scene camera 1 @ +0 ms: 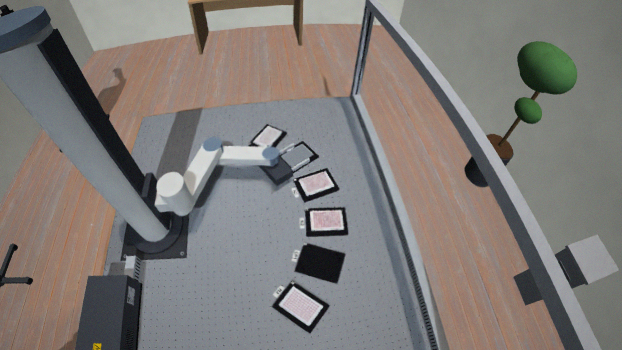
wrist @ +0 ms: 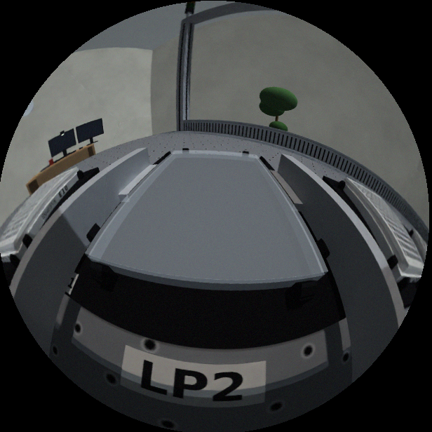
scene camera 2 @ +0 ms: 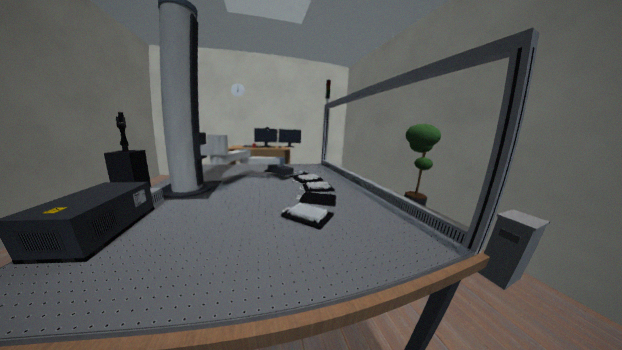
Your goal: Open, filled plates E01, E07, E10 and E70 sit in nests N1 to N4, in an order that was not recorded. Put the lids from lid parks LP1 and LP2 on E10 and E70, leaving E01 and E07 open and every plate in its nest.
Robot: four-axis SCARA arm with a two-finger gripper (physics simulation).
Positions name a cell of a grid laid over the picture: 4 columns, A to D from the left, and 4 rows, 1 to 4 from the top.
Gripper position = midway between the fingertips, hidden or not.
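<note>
Scene camera 1: lid park LP1 (scene camera 1: C4). Wrist: my gripper (wrist: B2), lid park LP2 (wrist: C3).
</note>
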